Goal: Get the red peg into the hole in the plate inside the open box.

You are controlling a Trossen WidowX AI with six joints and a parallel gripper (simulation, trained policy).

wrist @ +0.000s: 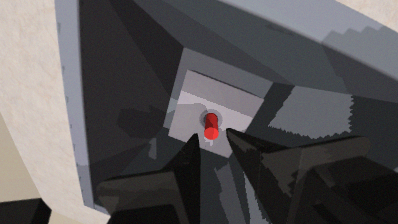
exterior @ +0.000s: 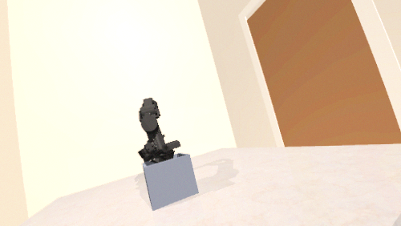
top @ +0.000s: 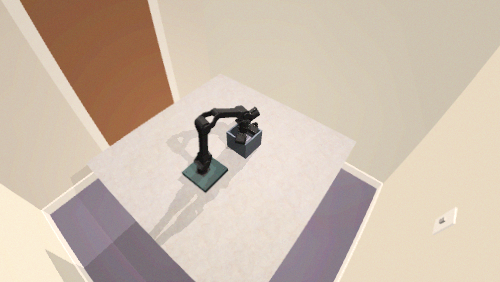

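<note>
The red peg lies 30 mm below my gripper tip, 10 mm to the right of it and 10 mm ahead of it. Round my gripper tip: pale grey plate 40 mm below, 10 mm to the right.
</note>
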